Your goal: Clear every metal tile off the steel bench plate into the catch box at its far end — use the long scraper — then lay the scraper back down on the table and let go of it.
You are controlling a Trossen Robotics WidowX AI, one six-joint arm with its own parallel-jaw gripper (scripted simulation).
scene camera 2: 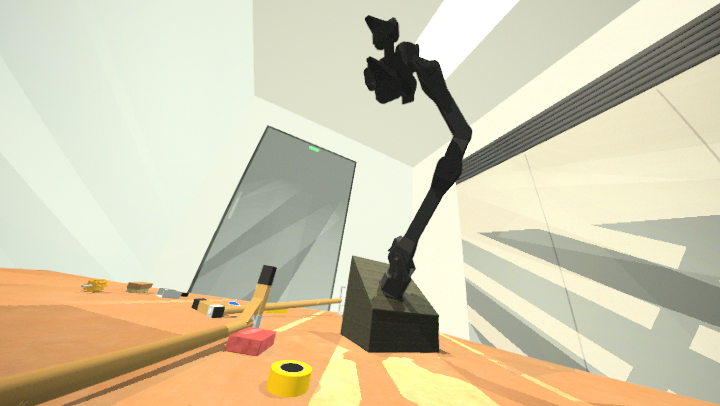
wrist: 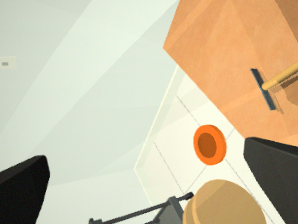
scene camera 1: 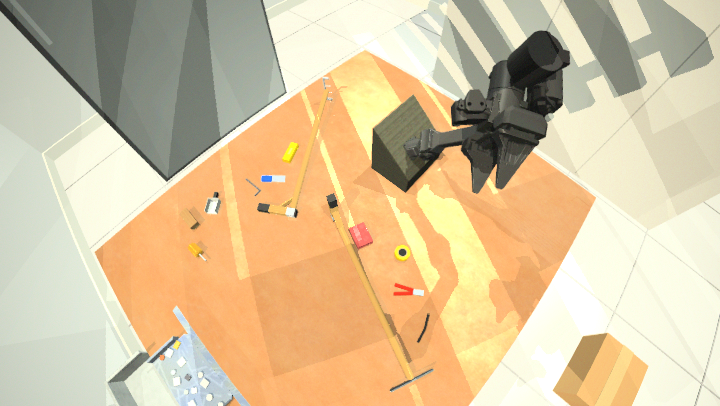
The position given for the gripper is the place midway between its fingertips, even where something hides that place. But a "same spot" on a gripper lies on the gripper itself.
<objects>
The gripper shows in scene camera 2 (367, 37), in the wrist view and in scene camera 1. One and the same spot on the gripper: (wrist: 265, 157) is (scene camera 1: 476, 182).
</objects>
